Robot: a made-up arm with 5 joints.
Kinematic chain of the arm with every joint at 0, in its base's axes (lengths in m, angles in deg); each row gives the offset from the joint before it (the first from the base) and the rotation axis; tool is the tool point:
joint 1: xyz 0 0 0.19 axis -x
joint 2: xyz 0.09 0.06 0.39 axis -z
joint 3: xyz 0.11 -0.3 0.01 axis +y
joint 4: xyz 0 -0.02 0.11 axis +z
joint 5: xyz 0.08 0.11 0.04 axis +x
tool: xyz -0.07 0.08 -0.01
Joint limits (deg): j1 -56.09..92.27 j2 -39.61..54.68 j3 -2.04..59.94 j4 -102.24..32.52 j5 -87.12..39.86
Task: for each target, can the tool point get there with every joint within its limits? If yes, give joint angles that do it. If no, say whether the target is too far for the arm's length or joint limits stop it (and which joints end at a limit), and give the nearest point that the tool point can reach.
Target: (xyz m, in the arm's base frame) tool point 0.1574 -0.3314 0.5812
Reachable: yes | joints -17.39 37.32 16.72 -22.78 -32.73
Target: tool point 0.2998 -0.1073 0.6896
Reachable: yes | joints 6.66 7.66 6.60 -39.76 -33.14
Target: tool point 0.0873 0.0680 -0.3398
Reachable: no: joint limits stop it (at a limit: joint 1, joint 2, joint 3) | nearest point 0.3951 0.3849 0.0609 | short by 0.596 m
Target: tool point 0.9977 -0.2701 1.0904
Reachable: no: too far | nearest point 0.5463 -0.1692 0.7541 | short by 0.572 m
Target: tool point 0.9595 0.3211 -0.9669
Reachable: no: too far | nearest point 0.4889 0.3885 0.0521 | short by 1.124 m
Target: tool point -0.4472 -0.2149 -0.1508
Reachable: no: joint limits stop it (at a limit: joint 1, joint 2, joint 3, joint 4) | nearest point -0.0557 -0.4602 0.0620 | short by 0.509 m
